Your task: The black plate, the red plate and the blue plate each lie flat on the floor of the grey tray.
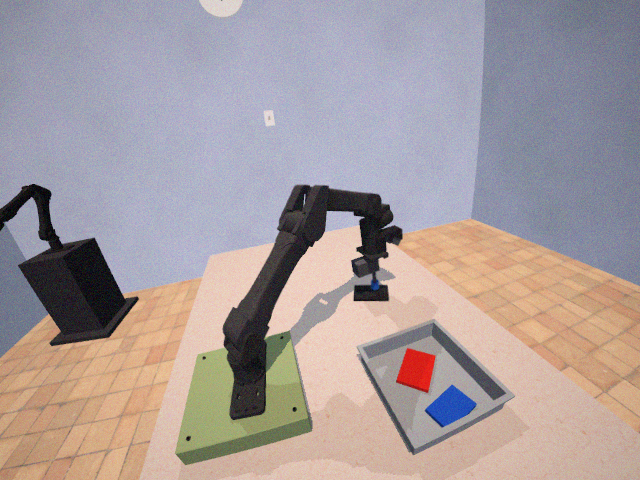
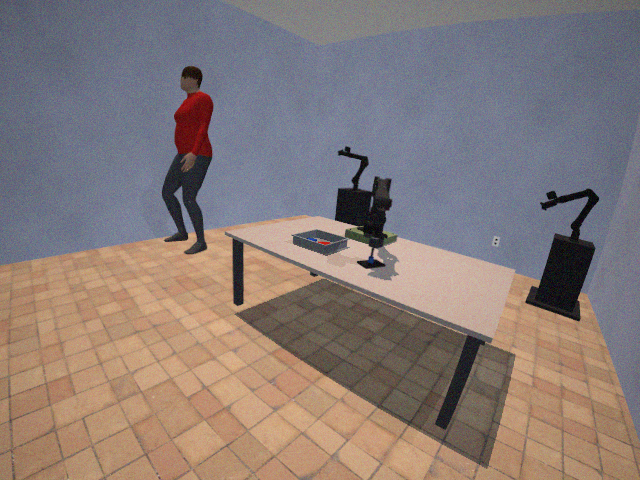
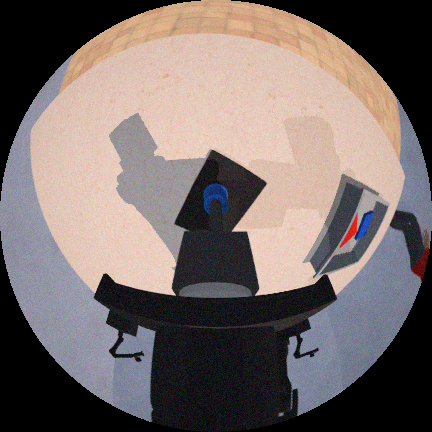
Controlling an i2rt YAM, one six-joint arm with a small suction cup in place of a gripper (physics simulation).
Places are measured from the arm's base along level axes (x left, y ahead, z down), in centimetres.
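Where they show: hand, its tool point: point(image 1: 375, 287) point(image 2: 370, 262) point(image 3: 215, 193); arm's base, origin of its link: point(image 1: 250, 375).
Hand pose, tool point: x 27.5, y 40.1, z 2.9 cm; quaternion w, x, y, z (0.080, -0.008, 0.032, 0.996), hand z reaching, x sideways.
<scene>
Things, the pixels of their top centre, and the offset from my tool point. Level surfaces: height alone.
- black plate, centre of its top: point(image 3: 217, 204) point(image 1: 370, 291) point(image 2: 371, 262) dx -0.6, dy -1.8, dz +1.0 cm
- red plate, centre of its top: point(image 1: 417, 367) point(image 3: 348, 229) point(image 2: 324, 244) dx -33.0, dy -2.4, dz +0.6 cm
- blue plate, centre of its top: point(image 1: 451, 406) point(image 3: 364, 226) point(image 2: 309, 240) dx -43.6, dy -0.5, dz +0.6 cm
- grey tray, centre of its top: point(image 1: 427, 369) point(image 3: 362, 238) point(image 2: 320, 236) dx -36.6, dy -2.2, dz -3.1 cm
- table, height of its surface: dz +1.9 cm
The black plate point(image 1: 366, 296) point(image 2: 374, 265) point(image 3: 241, 181) lies flat on the table, outside the tray. My suction cup point(image 1: 375, 286) point(image 2: 370, 260) point(image 3: 215, 197) is blue and points straight down over the middle of this plate. It is at or just above the plate's surface; I cannot tell if it touches. It holds nothing. The red plate point(image 1: 416, 369) point(image 2: 324, 242) point(image 3: 349, 231) and the blue plate point(image 1: 450, 406) point(image 2: 311, 239) point(image 3: 365, 225) lie flat side by side on the floor of the grey tray point(image 1: 394, 337) point(image 2: 318, 248) point(image 3: 334, 217).
The arm stands on a green base point(image 1: 209, 419) near the tray. The table point(image 2: 451, 286) has its edge close behind the black plate. A person in red point(image 2: 191, 143) walks on the floor far off. A black stand point(image 1: 94, 290) is on the floor.
</scene>
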